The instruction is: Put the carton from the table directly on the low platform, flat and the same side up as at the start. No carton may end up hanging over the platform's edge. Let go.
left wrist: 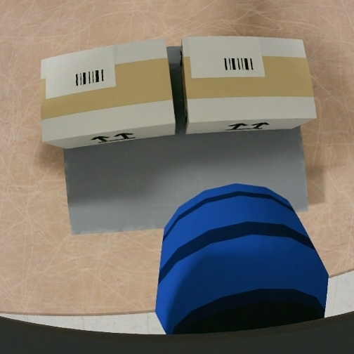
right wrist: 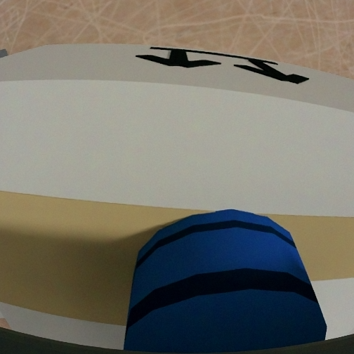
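Observation:
A white carton (right wrist: 150, 140) with a tan tape band fills much of the right wrist view, top face up, with black arrows on its far side. My right suction cup (right wrist: 230, 216) is pressed on its tape band and holds it; its height above the table is hard to tell. The low grey platform (left wrist: 115, 190) shows in the left wrist view, its near half bare. My left suction cup (left wrist: 237, 191) is above the platform's near right part with no carton on it. The carton on the right cup does not show in the left wrist view.
Two white cartons with tan tape and barcodes, a left one (left wrist: 142, 80) and a right one (left wrist: 285, 75), lie side by side on the platform's far half, a narrow gap between them. The tan table (left wrist: 30, 240) (right wrist: 300, 22) surrounds the platform; its near edge shows low in the left wrist view.

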